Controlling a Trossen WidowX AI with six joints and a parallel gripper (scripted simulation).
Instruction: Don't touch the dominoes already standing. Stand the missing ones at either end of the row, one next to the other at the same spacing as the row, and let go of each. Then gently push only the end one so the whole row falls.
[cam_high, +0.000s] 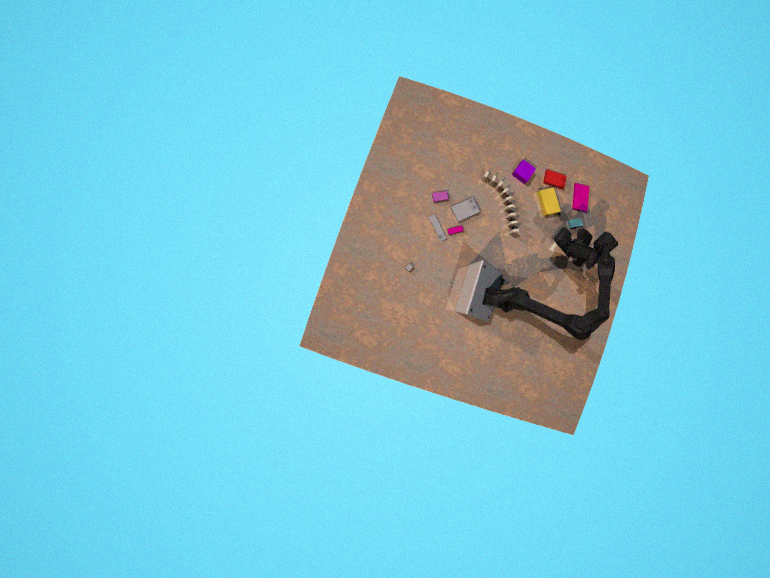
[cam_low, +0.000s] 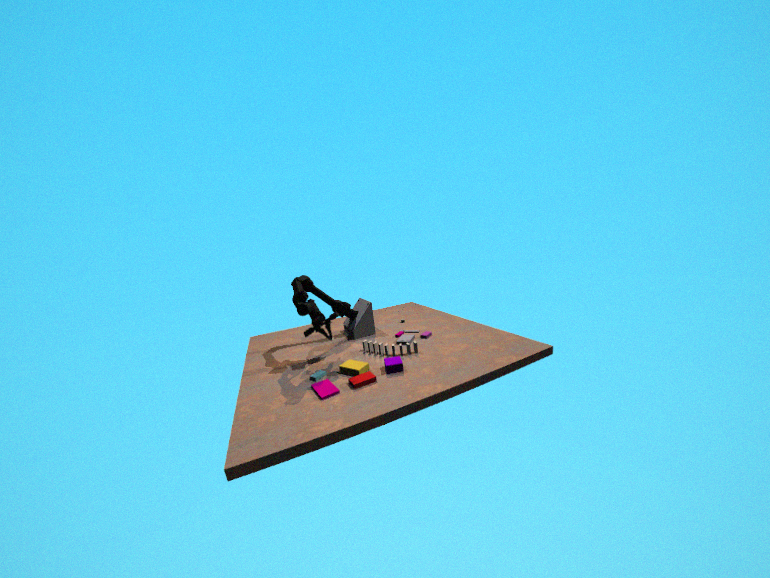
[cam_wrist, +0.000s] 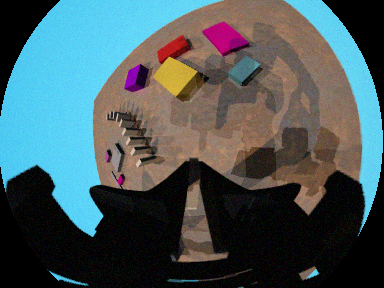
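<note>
My gripper tip is 14 cm short of the cyan block, 12 cm to the left of it and 10 cm above it. The rest, counted from my gripper tip: red block 31 cm ahead, 9 cm below, 1 cm to the left; yellow block 20 cm ahead, 9 cm below, 2 cm to the left; grey block 39 cm to the left, 10 cm below, 7 cm ahead.
</note>
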